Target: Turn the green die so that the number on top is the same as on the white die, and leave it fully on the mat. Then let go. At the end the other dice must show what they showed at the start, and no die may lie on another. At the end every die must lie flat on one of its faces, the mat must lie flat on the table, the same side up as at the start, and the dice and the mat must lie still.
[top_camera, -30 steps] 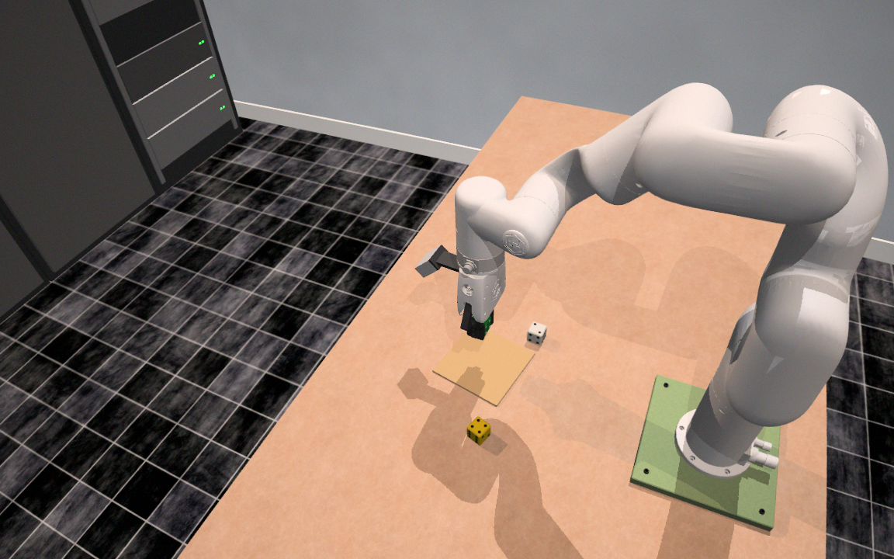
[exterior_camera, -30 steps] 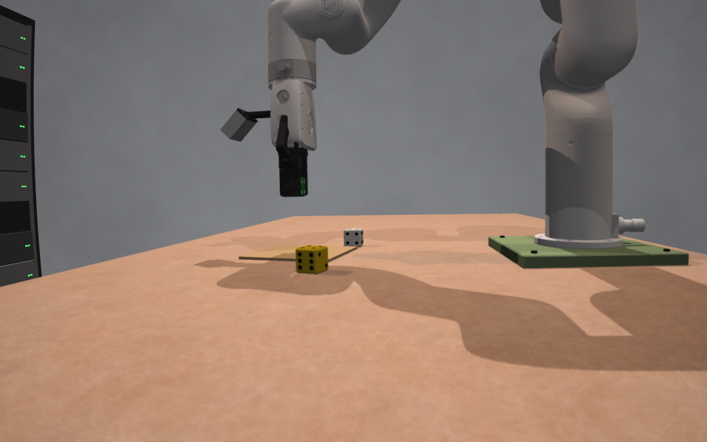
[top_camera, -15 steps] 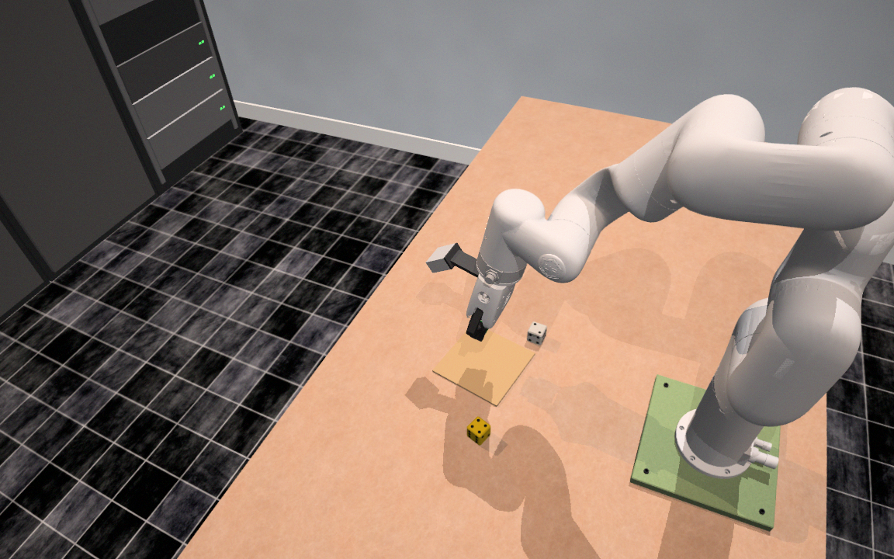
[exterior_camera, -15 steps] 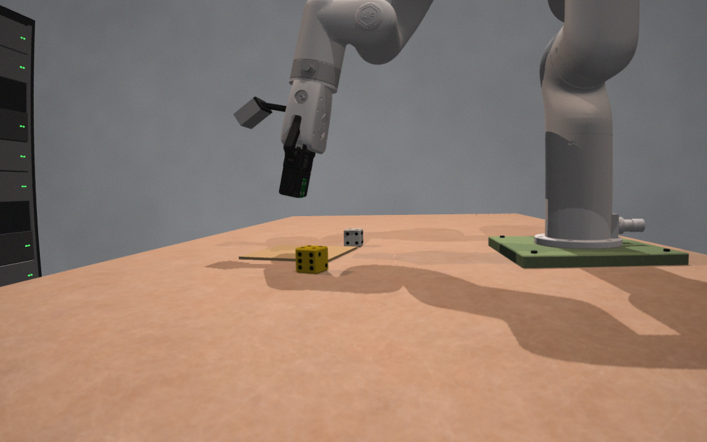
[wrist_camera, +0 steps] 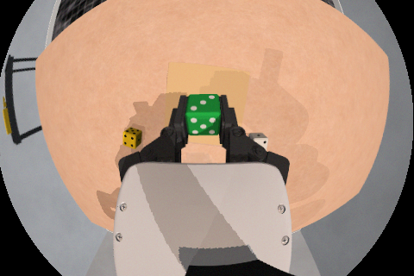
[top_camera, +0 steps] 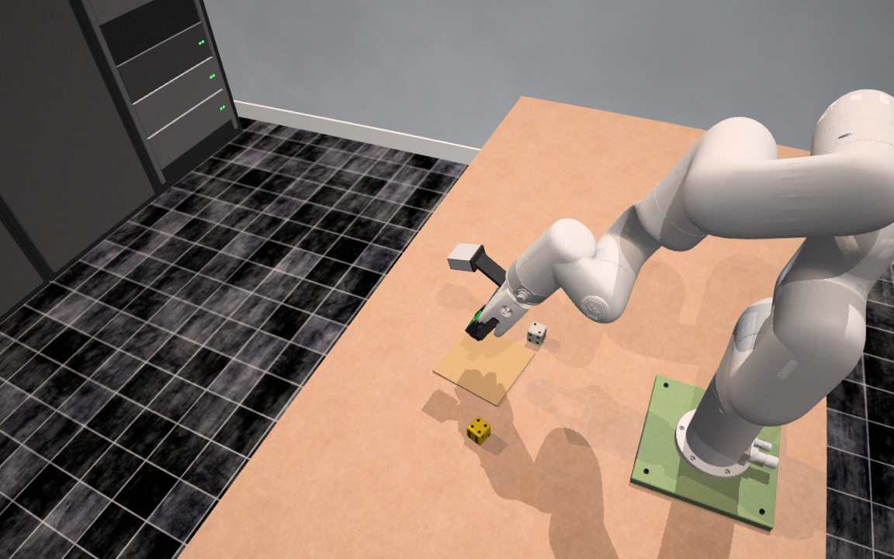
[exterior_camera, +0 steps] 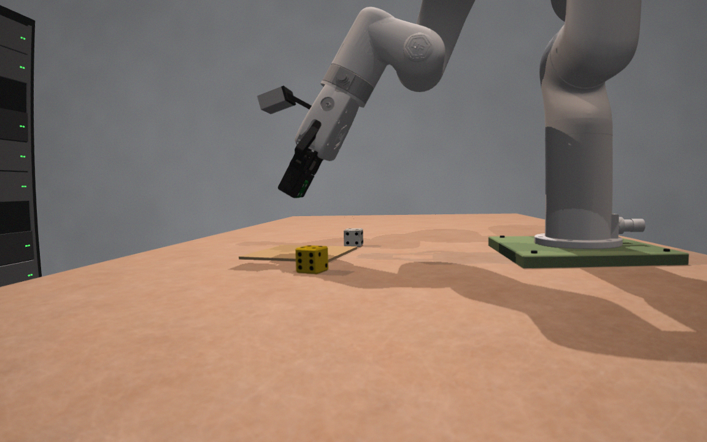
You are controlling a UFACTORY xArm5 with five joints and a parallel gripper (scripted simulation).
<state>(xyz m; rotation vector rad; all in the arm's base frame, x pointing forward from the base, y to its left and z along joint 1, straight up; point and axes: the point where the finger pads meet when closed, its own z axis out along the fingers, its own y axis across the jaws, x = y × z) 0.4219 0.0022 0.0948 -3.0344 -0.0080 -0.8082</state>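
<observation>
Now: hand 1 cm past the tan mat and 11 cm above it. Also, from my hand: green die: 1 cm below; white die: 7 cm behind, 10 cm to the right, 10 cm below; yellow die: 6 cm behind, 14 cm to the left, 10 cm below.
</observation>
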